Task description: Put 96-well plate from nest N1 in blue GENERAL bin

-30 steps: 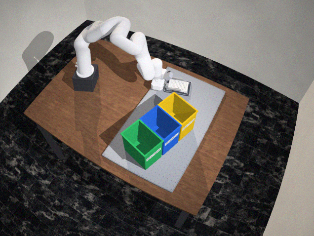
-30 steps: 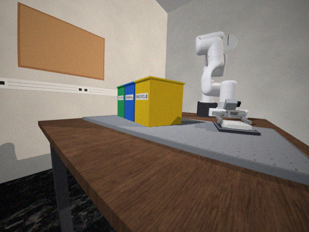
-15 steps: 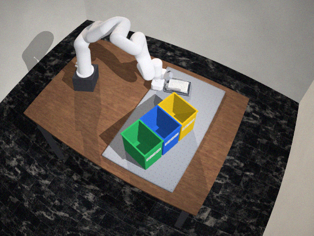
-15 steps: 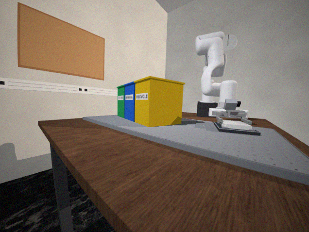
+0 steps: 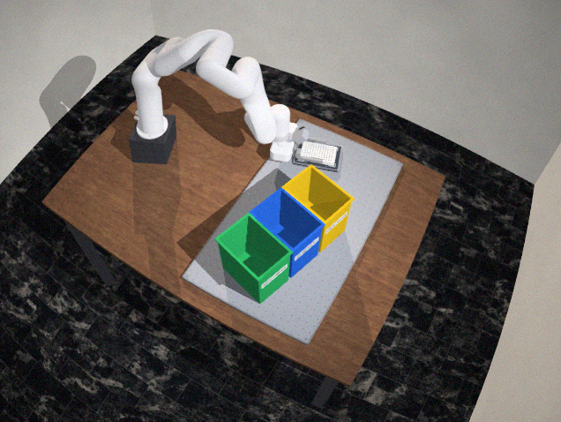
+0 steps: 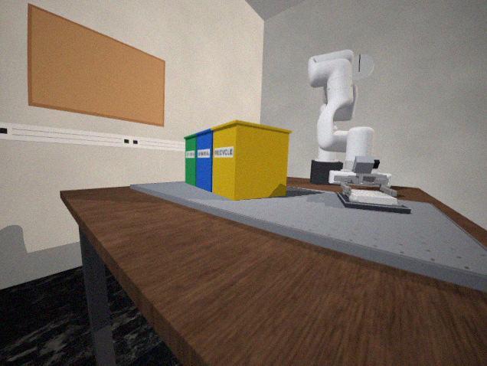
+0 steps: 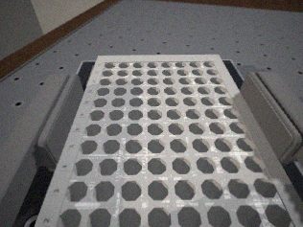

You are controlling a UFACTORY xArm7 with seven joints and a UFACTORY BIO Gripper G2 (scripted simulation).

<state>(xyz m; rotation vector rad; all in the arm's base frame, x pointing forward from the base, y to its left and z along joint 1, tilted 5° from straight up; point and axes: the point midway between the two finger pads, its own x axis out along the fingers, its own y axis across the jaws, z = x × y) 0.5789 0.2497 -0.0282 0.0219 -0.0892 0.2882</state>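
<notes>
The dark plate nest N1 is 20 mm below my hand. From my hand the other things lie so: blue general bin: 80 mm ahead, 400 mm to the right, 60 mm above; white 96-well plate: 10 mm below; yellow recycle bin: 120 mm ahead, 280 mm to the right, 60 mm above.
</notes>
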